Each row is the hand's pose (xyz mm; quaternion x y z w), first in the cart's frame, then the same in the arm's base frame.
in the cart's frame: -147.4 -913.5 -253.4 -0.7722 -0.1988 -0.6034 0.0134
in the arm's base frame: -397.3 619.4 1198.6 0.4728 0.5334 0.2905 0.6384
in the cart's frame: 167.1 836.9 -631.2 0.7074 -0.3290 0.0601 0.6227
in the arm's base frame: 259.2 -53.5 -357.7 -0.0520 -0.2598 0.2969 0.9174
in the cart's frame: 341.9 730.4 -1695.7 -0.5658 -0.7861 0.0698 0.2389
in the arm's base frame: 392.3 -1078.9 -32.1 0.6043 0.4253 -0.5863 0.3321
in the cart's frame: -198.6 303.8 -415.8 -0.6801 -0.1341 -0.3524 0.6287
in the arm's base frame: -203.5 244.5 44.1 0.8975 0.3521 0.2169 0.1531
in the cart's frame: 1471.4 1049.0 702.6 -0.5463 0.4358 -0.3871 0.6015
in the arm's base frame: 1599.9 1249.1 -533.7 0.7483 0.0226 0.6623 0.0291
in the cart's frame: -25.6 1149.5 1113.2 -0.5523 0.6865 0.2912 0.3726
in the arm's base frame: 160.7 1604.4 -1005.2 0.6091 -0.6723 0.4053 0.1131
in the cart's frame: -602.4 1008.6 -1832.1 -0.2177 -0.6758 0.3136 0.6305
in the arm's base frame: -478.1 -1281.6 -466.8 -0.6912 -0.2222 0.6551 0.2089
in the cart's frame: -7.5 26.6 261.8 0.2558 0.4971 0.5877 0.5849
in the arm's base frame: -62.0 964.1 230.3 -0.2909 0.7047 -0.0276 0.6465
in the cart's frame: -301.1 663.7 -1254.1 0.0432 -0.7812 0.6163 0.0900
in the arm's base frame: -244.0 -645.9 -175.6 -0.1418 -0.0374 0.9862 0.0772
